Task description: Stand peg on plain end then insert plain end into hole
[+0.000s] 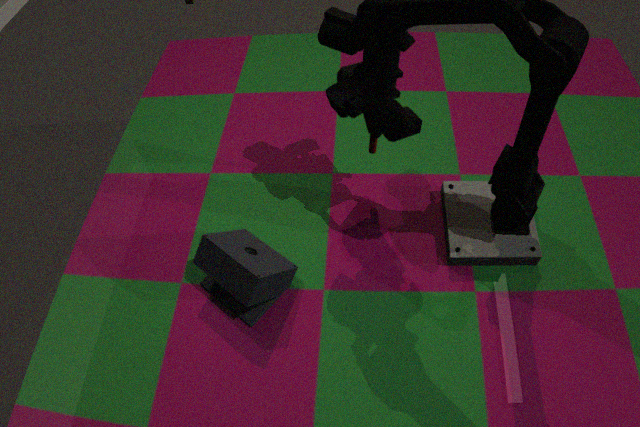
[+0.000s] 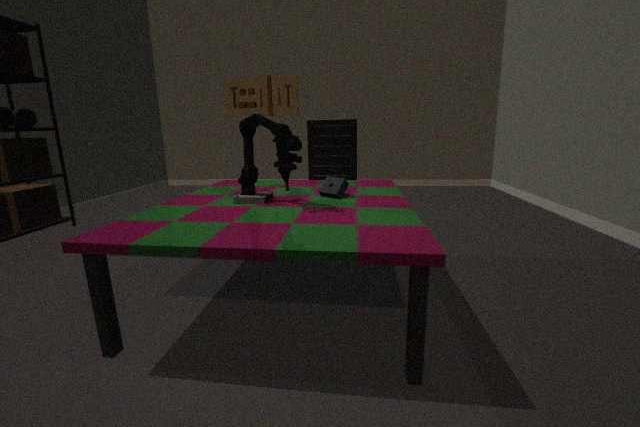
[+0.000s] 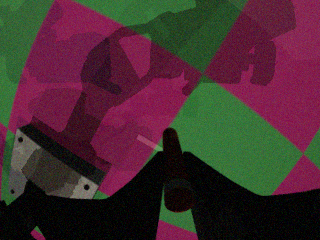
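My gripper tip is 250 mm to the right of the sloped panel, 200 mm short of it and 70 mm above it. The rest, counted from my gripper tip: red peg: 20 mm above.
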